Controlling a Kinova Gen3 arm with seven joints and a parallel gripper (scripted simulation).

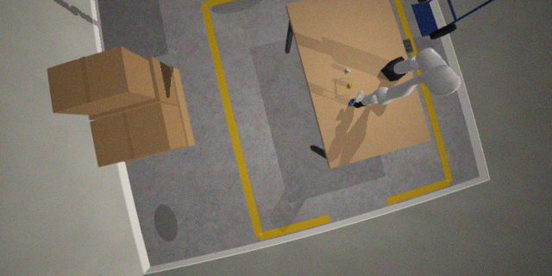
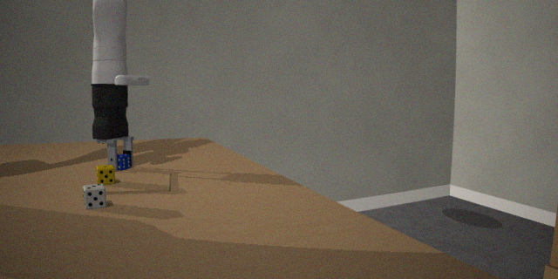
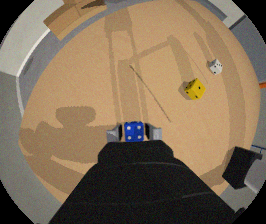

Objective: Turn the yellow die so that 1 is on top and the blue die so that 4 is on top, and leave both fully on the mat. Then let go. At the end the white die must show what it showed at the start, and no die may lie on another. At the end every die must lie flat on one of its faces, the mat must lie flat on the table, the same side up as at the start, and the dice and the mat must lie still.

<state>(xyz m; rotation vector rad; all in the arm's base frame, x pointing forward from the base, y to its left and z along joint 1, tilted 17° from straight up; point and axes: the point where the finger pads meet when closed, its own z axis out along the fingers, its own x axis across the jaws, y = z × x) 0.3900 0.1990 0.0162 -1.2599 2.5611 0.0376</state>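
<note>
Now: the blue die right at my hand. From my hand the other things lie so: white die 20 mm behind, 270 mm to the right; then tan mat 30 mm ahead, 140 mm to the right, 20 mm below; then yellow die 20 mm behind, 140 mm to the right.
</note>
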